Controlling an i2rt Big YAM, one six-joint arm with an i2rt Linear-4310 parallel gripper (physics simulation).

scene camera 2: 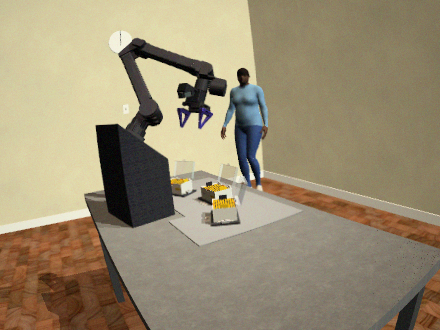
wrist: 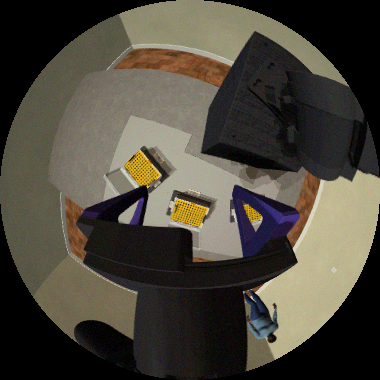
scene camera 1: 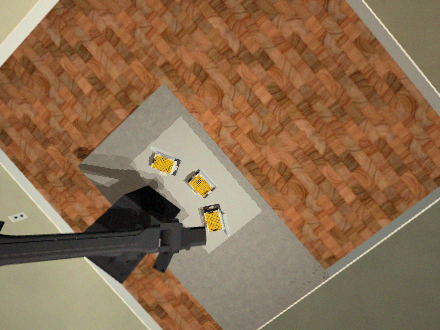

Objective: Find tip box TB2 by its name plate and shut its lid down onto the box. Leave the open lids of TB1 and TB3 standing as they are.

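Places are measured from the arm's base along level axes (x ahead, y left, z up), in metres.
Pixels of known places: gripper, fingertip midpoint: (scene camera 2: pixel 190 128) (wrist: pixel 189 189); arm's base, origin of the base link: (scene camera 2: pixel 131 138) (wrist: pixel 279 92).
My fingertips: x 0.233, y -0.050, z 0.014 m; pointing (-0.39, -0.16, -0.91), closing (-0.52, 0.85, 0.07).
For each thing: its top centre in the pictures, then the offset to it from my fingertips. "pt": a spot on its surface instead. Level surfaces: height alone.
- pale mat, its level: 0.339 m down
- middle lid, surface spot: (wrist: pixel 192 236) pt 0.174 m ahead, 0.138 m left, 0.248 m down
- far lid, surface spot: (scene camera 2: pixel 185 167) pt 0.054 m ahead, 0.359 m left, 0.228 m down
- grey table, its level: 0.343 m down
Three white tip boxes with yellow tips stand open on the pale mat (scene camera 1: pixel 240 200) (scene camera 2: pixel 270 212) (wrist: pixel 150 135): a near one (scene camera 1: pixel 213 221) (scene camera 2: pixel 224 214) (wrist: pixel 143 169), a middle one (scene camera 1: pixel 201 184) (scene camera 2: pixel 216 193) (wrist: pixel 190 212) and a far one (scene camera 1: pixel 163 163) (scene camera 2: pixel 181 186) (wrist: pixel 253 212). Their clear lids stand up; the middle lid (scene camera 2: pixel 228 172) (wrist: pixel 192 236) and far lid (scene camera 2: pixel 185 167) show upright in scene camera 2. The name plates are too small to read, so I cannot tell which is TB2. My gripper (scene camera 2: pixel 191 127) (wrist: pixel 189 189) is open and empty, high above the table. The right finger partly hides the far box in the wrist view.
A black pedestal (scene camera 1: pixel 150 200) (scene camera 2: pixel 135 180) (wrist: pixel 235 115) stands on the grey table (scene camera 1: pixel 280 295) (scene camera 2: pixel 300 270) (wrist: pixel 95 115) beside the mat, carrying the arm. A person (scene camera 2: pixel 248 110) (wrist: pixel 261 317) in a light blue top stands beyond the table's far side.
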